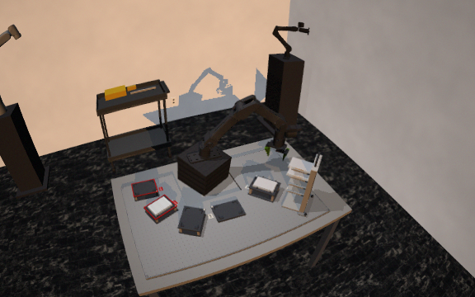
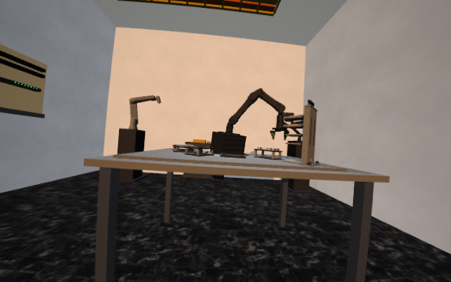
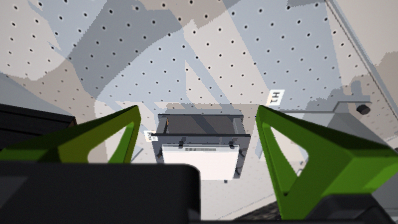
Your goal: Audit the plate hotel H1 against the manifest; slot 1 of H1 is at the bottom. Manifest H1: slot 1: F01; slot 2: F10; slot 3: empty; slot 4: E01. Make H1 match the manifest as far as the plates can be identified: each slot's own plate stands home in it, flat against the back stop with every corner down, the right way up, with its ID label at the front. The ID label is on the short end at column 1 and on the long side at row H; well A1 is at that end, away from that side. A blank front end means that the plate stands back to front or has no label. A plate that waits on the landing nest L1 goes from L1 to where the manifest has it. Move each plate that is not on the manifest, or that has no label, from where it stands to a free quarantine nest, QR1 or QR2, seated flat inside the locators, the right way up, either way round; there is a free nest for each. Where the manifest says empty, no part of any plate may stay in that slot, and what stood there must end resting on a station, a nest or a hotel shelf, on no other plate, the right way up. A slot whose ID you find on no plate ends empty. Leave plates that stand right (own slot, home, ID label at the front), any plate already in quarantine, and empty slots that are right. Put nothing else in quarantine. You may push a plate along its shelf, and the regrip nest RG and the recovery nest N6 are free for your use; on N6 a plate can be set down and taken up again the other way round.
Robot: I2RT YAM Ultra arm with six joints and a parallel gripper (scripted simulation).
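The white plate is 13 cm to the right of my hand, 11 cm ahead of it and 8 cm below it. Round my hand: A1 mark (14 cm to the right, 9 cm below, 1 cm ahead); dark regrip nest (13 cm to the right, 11 cm ahead, 9 cm below); H1 tag (15 cm below, 15 cm ahead, 3 cm to the left).
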